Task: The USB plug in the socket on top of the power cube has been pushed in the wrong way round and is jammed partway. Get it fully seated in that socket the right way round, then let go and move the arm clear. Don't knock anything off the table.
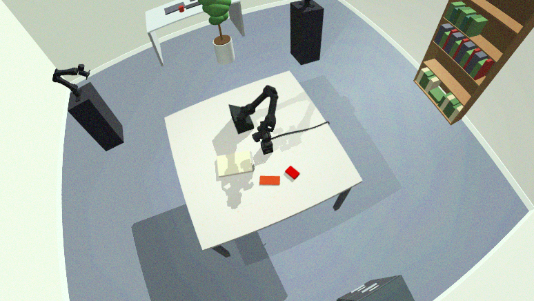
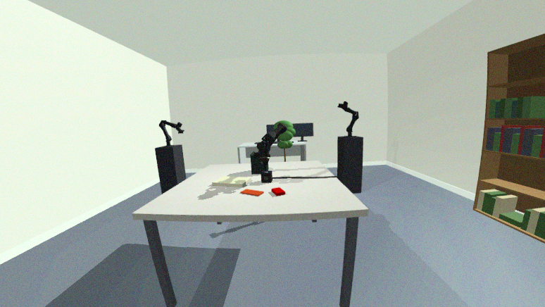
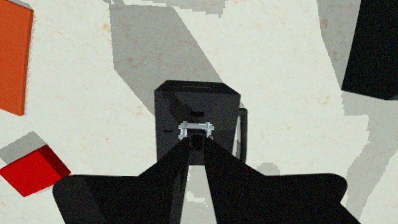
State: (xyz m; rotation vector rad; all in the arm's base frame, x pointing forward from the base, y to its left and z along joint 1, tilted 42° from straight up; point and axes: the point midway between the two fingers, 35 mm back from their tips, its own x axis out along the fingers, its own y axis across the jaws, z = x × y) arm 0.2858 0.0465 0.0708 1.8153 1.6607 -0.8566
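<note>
The silver USB plug is 2 cm below my gripper tip. Also, from my gripper tip: red block: 27 cm ahead, 10 cm below, 9 cm to the left; then orange block: 25 cm ahead, 10 cm below, 8 cm to the right; then pale notepad: 27 cm to the right, 9 cm below, 1 cm ahead.
</note>
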